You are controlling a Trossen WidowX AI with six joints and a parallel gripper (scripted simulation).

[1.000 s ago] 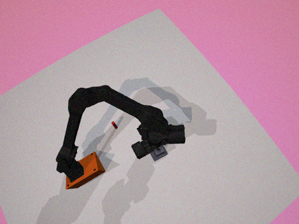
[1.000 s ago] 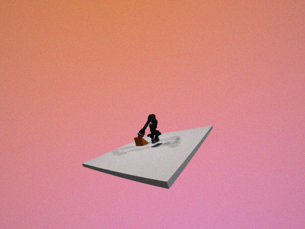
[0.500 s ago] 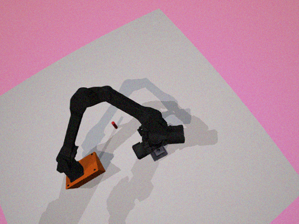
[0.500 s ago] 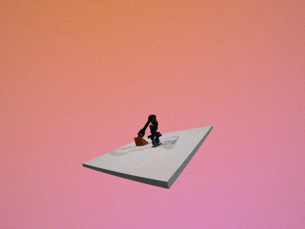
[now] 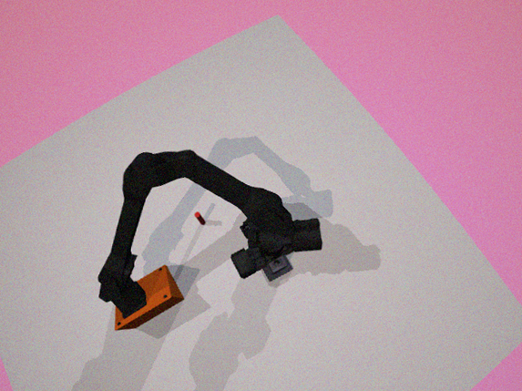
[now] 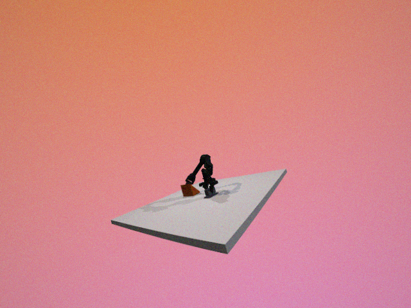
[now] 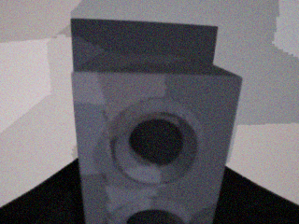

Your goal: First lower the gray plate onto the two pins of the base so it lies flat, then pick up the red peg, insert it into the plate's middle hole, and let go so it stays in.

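Now: the gray plate 30 mm above my gripper tip. Round my gripper tip: red peg (100 mm behind, 180 mm to the left, 20 mm above).
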